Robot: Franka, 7 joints.
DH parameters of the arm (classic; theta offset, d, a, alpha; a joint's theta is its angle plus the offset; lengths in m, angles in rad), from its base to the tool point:
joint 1: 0 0.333 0 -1.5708
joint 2: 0 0 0 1.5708
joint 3: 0 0.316 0.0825 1.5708
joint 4: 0 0 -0.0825 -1.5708
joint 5: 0 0.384 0 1.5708
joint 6: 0 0 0.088 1.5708
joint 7: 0 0.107 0 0
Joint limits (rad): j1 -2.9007..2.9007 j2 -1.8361..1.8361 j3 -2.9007..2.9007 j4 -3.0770..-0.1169 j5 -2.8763..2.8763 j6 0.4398..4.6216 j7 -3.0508..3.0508
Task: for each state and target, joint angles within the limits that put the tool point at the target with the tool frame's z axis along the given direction. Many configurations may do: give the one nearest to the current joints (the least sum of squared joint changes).
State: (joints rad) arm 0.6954 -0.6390 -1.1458 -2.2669 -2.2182 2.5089 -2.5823
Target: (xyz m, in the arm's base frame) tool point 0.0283 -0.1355 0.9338 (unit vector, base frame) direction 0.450 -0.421 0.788
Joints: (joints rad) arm 0.4701 -1.3260 -0.2584 -1.9571 -2.3402 2.6304 -2.5823
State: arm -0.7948 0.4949 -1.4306 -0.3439 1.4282 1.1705 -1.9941
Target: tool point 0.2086 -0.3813 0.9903 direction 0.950 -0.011 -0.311
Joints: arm -0.3189 0.1889 -1.3494 -0.7376 1.5327 1.4214 -1.9941
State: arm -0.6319 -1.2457 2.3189 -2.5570 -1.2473 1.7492 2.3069
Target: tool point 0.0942 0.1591 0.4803 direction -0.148 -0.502 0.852
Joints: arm 0.1493 -1.7753 1.4646 -3.0709 -1.1859 1.5007 2.3069
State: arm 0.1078 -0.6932 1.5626 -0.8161 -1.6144 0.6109 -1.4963
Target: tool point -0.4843 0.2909 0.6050 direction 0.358 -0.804 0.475
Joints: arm 0.2610 -1.1978 1.6047 -1.4736 -1.8443 0.5016 -1.4963
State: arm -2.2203 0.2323 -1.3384 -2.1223 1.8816 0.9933 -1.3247
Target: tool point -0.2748 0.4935 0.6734 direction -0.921 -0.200 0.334
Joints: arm -2.6303 0.2307 -1.8879 -1.8439 2.1171 1.4394 -1.3247
